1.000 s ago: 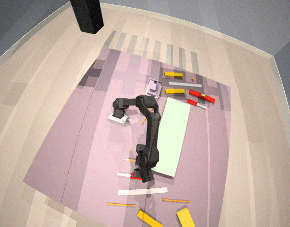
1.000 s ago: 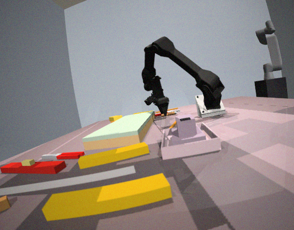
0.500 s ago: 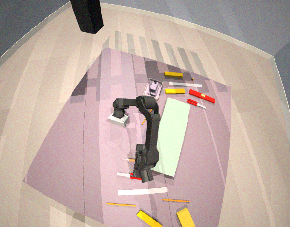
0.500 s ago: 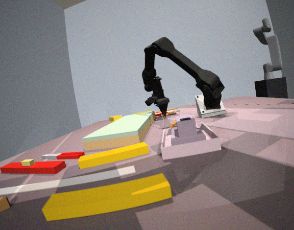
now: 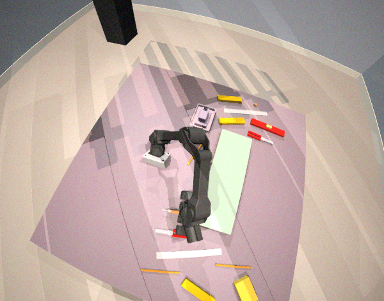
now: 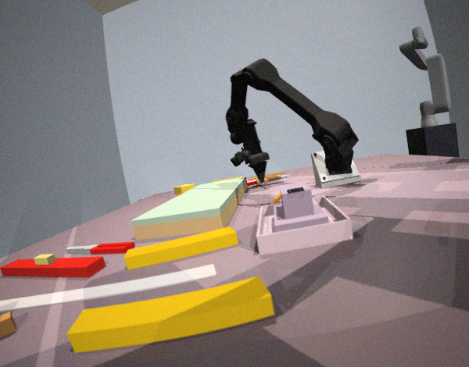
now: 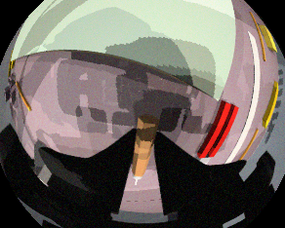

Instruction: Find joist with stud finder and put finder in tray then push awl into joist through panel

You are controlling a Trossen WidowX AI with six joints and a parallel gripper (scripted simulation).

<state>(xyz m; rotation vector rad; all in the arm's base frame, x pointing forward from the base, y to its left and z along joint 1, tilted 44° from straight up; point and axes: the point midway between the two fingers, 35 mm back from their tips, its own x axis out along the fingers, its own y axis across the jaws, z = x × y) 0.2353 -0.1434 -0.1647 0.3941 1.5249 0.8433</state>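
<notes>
Now: gripper tip 50 mm past the awl and 10 mm to the left of it. From my gripper tip the other things lie so: red level 320 mm ahead, 640 mm to the left; then tray 90 mm behind, 540 mm to the left; then stud finder 90 mm behind, 550 mm to the left, 40 mm above.
</notes>
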